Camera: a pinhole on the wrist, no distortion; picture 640 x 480 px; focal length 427.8 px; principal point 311.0 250.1 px. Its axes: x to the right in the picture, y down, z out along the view. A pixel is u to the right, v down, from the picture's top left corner.
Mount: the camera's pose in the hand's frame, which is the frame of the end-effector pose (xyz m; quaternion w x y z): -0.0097 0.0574 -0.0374 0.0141 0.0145 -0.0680 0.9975
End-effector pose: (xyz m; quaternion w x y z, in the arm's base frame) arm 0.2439 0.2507 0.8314 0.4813 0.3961 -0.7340 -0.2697
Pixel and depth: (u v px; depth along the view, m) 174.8 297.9 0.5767
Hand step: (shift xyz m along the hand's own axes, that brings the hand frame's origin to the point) 0.1874 -0.0897 0.5193
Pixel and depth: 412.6 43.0 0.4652
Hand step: -0.1007 0.2200 0.4572
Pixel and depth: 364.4 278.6 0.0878
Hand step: -0.0185 0.0399 0.0491
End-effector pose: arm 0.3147 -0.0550 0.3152 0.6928 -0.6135 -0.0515 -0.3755
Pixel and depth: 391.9 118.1 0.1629
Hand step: -0.0346 0.0858 0.1317
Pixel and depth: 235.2 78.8 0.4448
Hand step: 0.0864 0.1712 0.4248
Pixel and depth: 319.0 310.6 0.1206
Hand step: -0.0092 0.0242 0.0798
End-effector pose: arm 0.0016 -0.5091 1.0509 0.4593 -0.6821 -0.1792 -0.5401
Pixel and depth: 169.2 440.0 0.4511
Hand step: 0.1459 -0.2062 0.3776
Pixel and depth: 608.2 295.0 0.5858
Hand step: -0.4024 -0.0726 0.5470
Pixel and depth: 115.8 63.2 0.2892
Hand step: 0.1338 0.1397 0.2620
